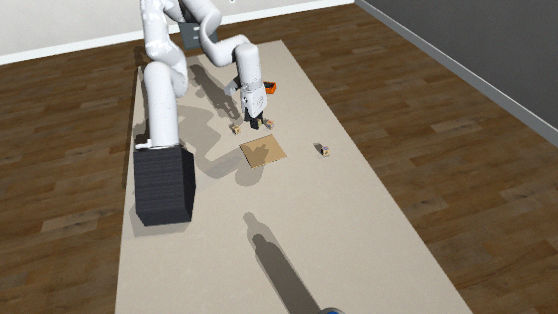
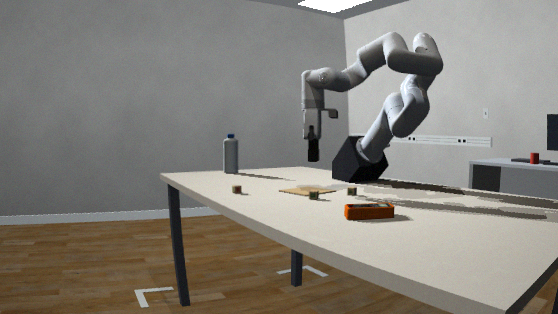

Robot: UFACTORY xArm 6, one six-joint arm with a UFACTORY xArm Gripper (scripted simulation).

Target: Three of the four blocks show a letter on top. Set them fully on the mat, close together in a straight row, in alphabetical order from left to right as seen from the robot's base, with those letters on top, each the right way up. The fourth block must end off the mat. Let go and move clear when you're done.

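You'd find my gripper in image 1 (pixel 257 125), and it's there in image 2 (pixel 313 161) as well.
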